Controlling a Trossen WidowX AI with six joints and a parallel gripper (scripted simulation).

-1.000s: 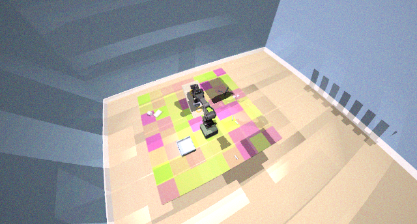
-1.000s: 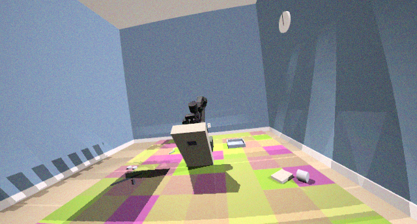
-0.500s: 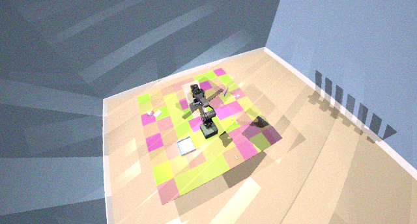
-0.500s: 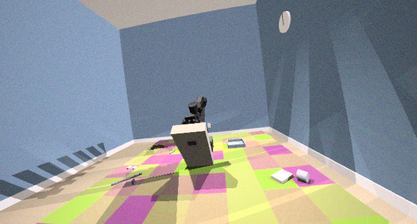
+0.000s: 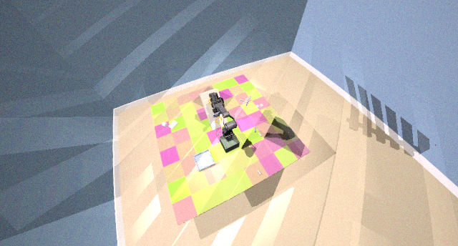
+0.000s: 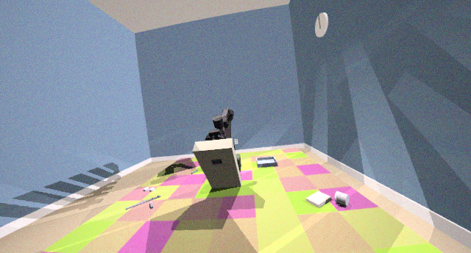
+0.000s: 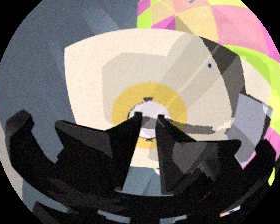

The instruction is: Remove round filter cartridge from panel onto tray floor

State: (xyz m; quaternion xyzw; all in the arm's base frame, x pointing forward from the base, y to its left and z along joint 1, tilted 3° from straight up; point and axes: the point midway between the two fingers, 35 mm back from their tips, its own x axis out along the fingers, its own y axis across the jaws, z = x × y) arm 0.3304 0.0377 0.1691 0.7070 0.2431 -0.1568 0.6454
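Now: gripper tip 1 cm short of the round cartridge and 1 cm above it. Also, from my gripper tip: service panel: 4 cm behind, 1 cm to the right, 8 cm below; beige block: 2 cm ahead, 46 cm to the left, 22 cm below; grey tray: 47 cm behind, 22 cm to the left, 22 cm below.
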